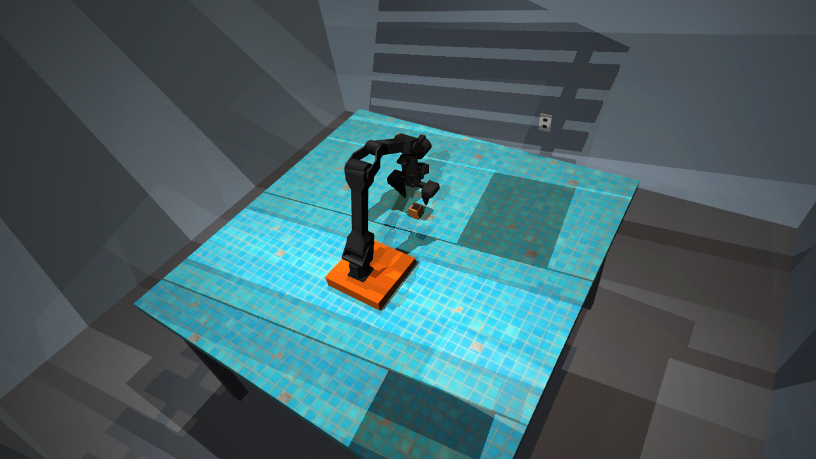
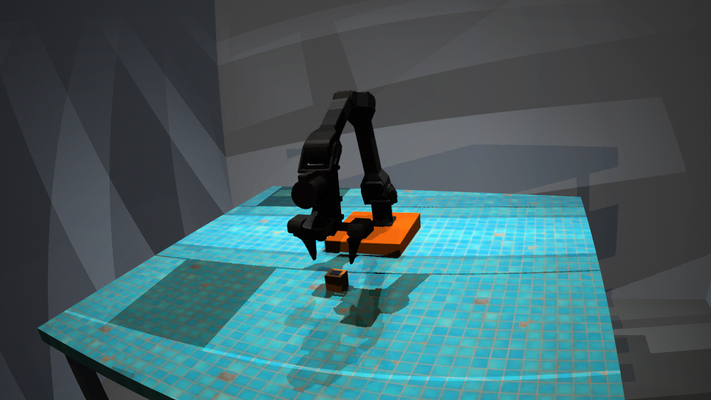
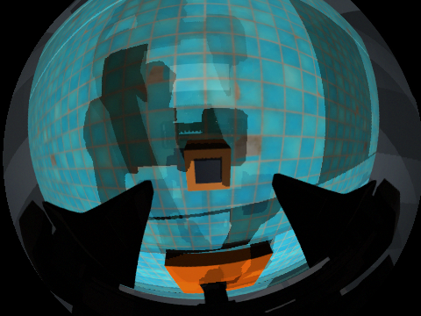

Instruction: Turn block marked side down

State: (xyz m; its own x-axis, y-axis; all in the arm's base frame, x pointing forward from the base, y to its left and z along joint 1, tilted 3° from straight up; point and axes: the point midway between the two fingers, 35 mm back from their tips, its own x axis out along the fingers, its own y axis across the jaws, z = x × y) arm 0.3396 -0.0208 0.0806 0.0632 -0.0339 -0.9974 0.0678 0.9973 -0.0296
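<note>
Right now the orange block is 4 cm below my gripper tip.
</note>
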